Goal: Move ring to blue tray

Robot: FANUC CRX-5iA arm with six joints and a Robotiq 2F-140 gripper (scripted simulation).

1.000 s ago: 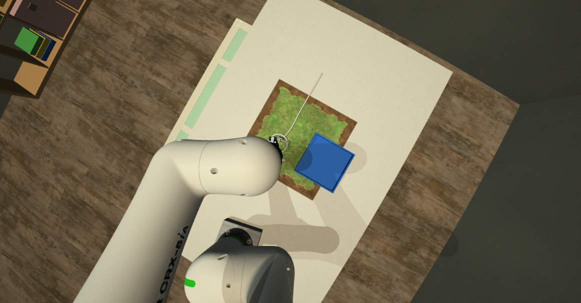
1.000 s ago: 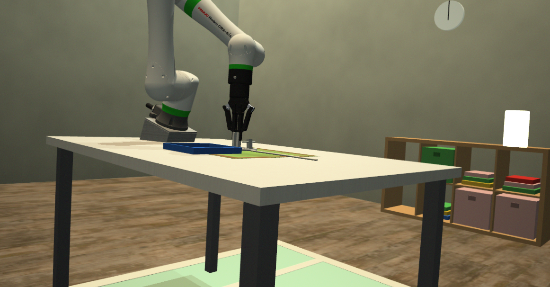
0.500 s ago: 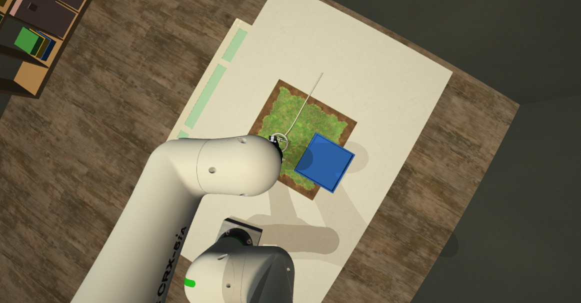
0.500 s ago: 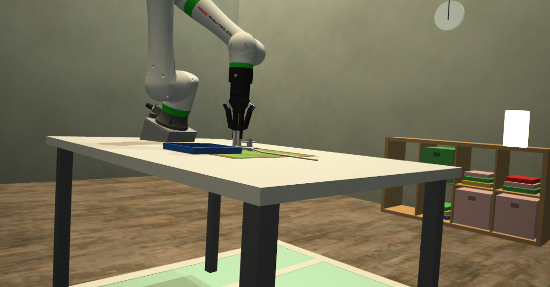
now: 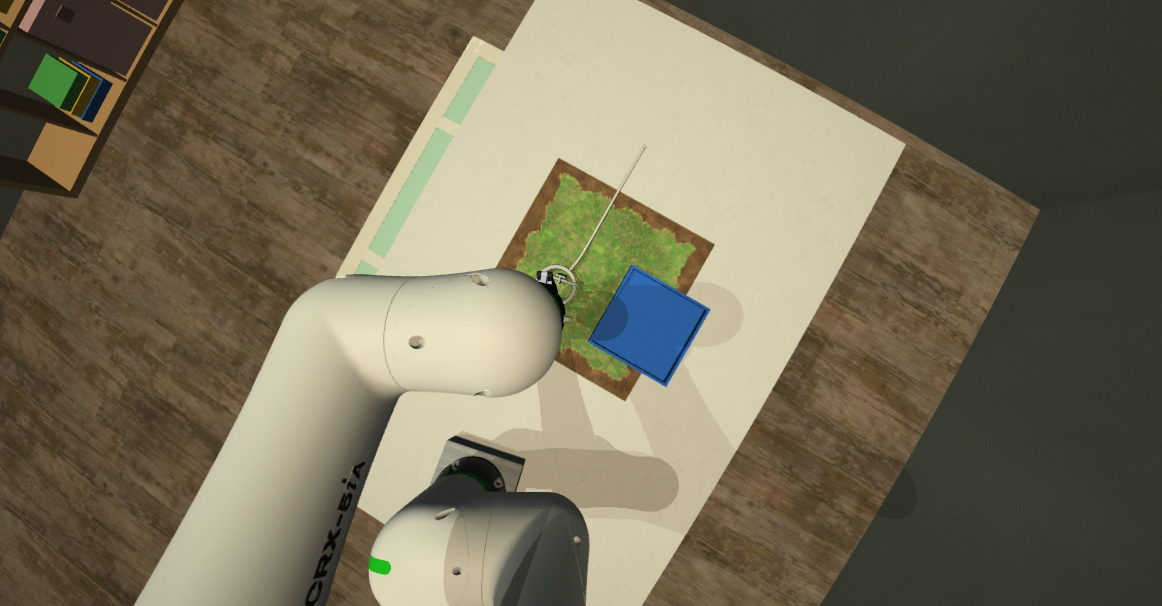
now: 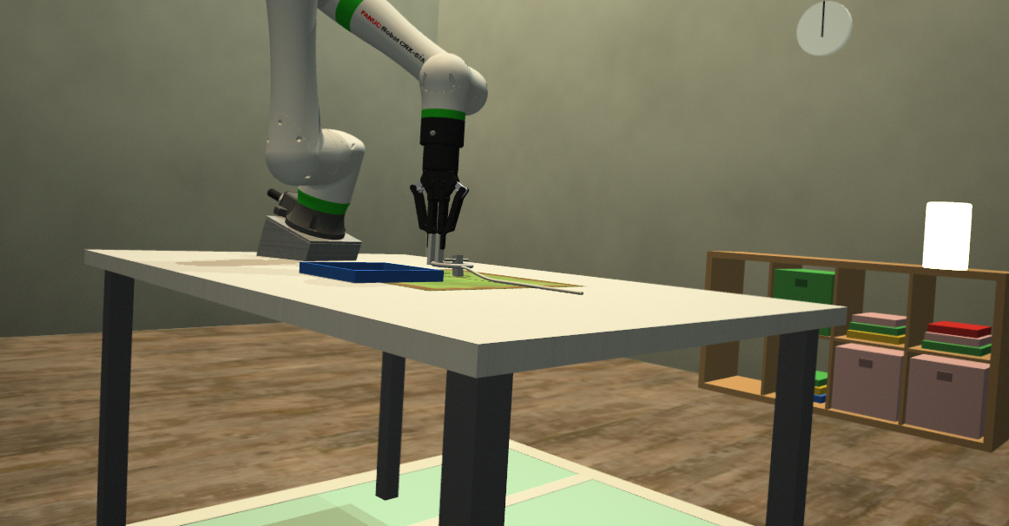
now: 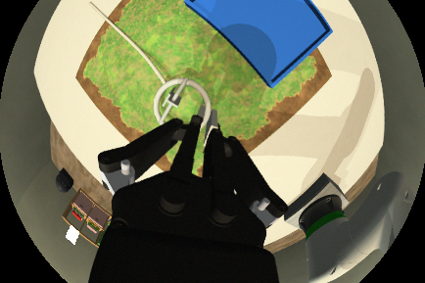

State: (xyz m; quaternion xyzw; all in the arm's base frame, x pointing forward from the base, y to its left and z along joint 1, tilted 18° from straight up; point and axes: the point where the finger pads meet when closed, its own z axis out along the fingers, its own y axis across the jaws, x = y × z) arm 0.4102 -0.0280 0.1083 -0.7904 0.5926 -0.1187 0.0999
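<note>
The short grey stake is 6 cm ahead of my hand, 1 cm to the left of it and 3 cm below it. The rest, counted from my hand: blue tray (2 cm ahead, 21 cm to the right, 4 cm below); then grass mat (8 cm ahead, 6 cm to the right, 6 cm below); then ring (4 cm ahead, 1 cm to the left, 3 cm below).
</note>
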